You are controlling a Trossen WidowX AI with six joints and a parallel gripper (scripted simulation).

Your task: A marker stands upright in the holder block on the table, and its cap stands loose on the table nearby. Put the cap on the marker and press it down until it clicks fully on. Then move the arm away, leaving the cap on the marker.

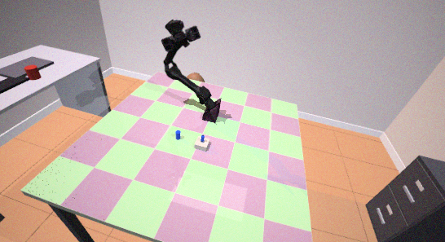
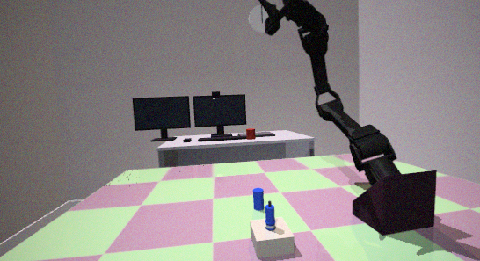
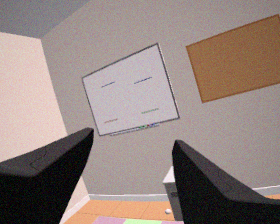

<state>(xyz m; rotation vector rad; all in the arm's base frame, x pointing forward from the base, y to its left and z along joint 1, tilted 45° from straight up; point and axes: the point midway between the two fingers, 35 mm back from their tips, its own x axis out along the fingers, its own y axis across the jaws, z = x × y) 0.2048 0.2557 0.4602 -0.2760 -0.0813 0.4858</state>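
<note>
Now: the blue cap 560 mm below my gripper tip, 40 mm ahead of it and 10 mm to the left of it. The rest, counted from my gripper tip: blue marker: 530 mm below, 160 mm to the left, 50 mm ahead.
</note>
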